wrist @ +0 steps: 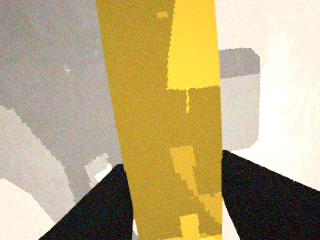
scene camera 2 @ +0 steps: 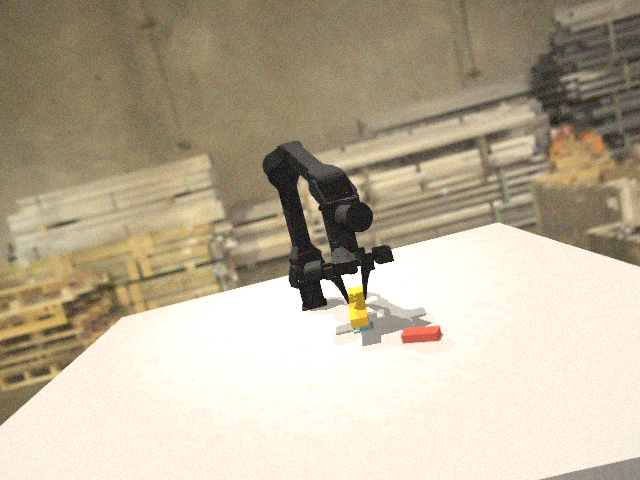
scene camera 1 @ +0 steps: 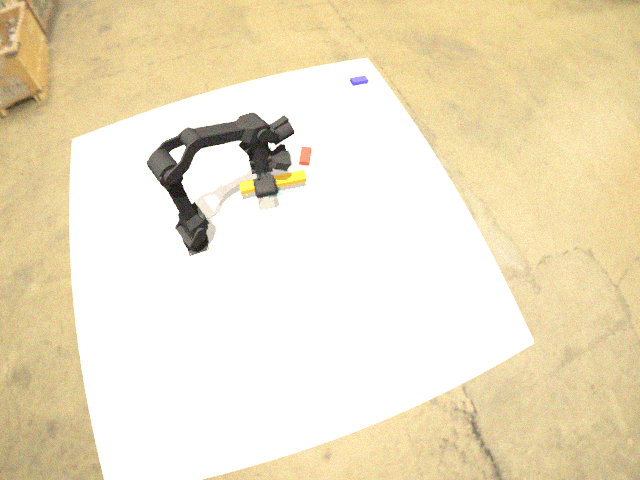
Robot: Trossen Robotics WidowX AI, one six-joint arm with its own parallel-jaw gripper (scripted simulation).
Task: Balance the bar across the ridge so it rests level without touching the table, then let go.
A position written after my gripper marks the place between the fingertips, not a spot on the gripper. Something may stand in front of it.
My gripper [scene camera 2: 357,301] carries a yellow bar [wrist: 163,71].
My gripper is seen too in the wrist view [wrist: 172,168] and in scene camera 1 [scene camera 1: 263,184].
